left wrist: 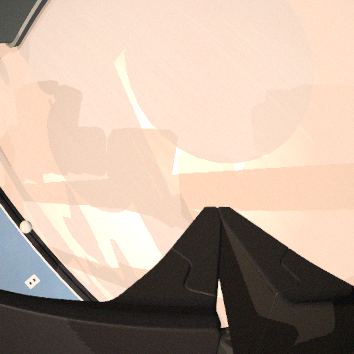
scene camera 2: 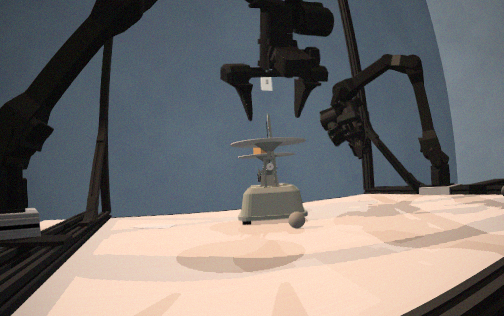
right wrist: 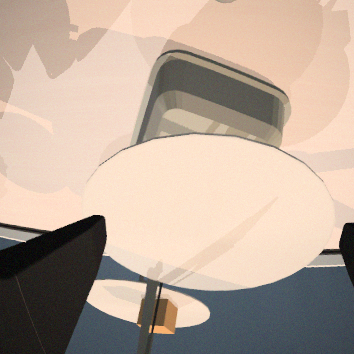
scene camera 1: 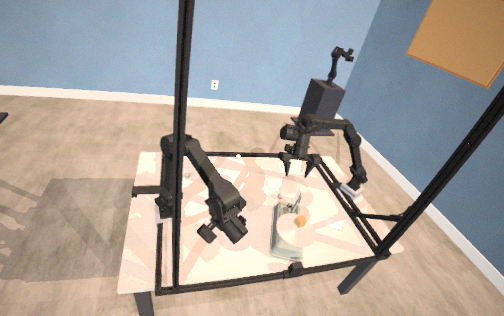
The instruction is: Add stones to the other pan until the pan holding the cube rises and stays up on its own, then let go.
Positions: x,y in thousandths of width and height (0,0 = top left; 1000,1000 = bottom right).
Scene:
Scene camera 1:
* right gripper: 586,562
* grey balance scale: 570,764

